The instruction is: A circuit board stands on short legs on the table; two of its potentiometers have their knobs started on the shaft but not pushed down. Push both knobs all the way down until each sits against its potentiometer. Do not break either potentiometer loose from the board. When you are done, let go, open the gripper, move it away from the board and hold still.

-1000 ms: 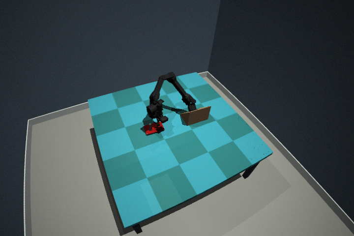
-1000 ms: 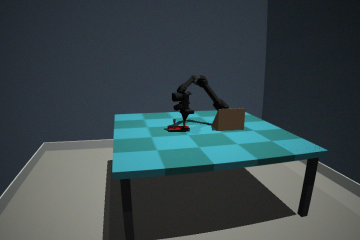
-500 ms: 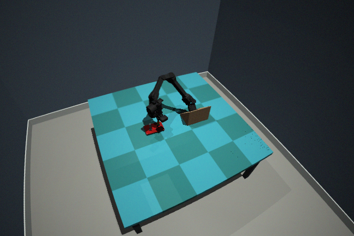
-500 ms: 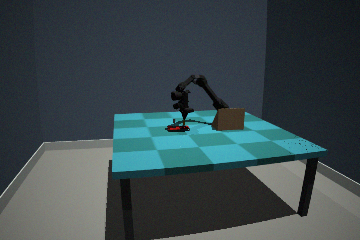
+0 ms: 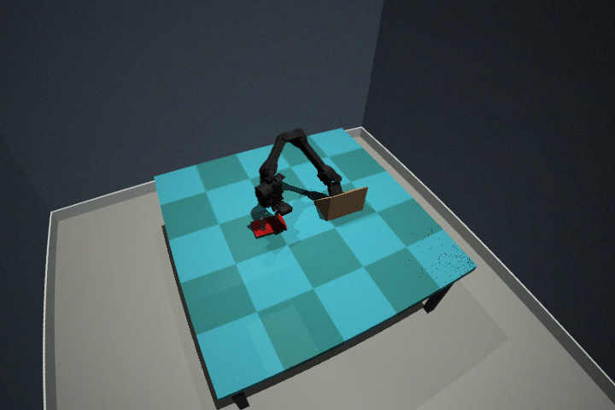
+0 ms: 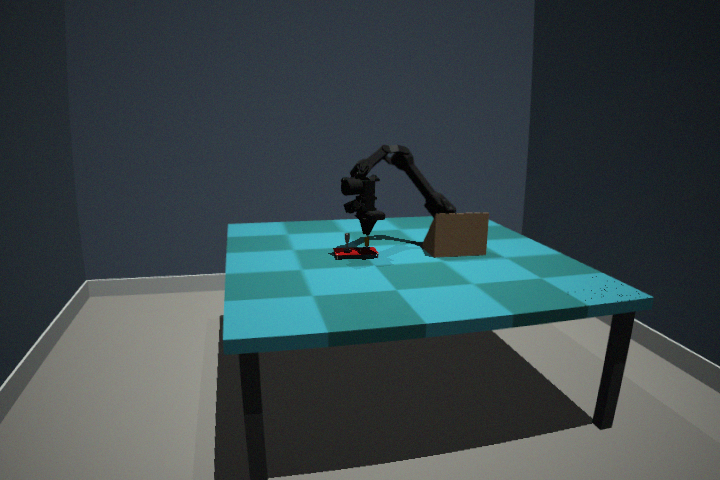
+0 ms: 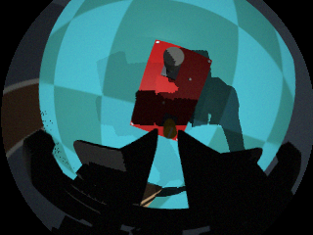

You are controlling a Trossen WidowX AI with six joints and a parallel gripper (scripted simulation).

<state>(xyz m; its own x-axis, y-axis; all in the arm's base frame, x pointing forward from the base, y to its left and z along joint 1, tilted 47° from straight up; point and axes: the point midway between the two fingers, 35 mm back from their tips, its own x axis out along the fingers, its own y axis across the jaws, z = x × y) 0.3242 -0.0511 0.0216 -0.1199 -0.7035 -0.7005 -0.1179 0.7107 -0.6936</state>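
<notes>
My gripper tip is now 80 mm short of the potentiometer knob, 10 mm to the right of it and 10 mm above it.
</notes>
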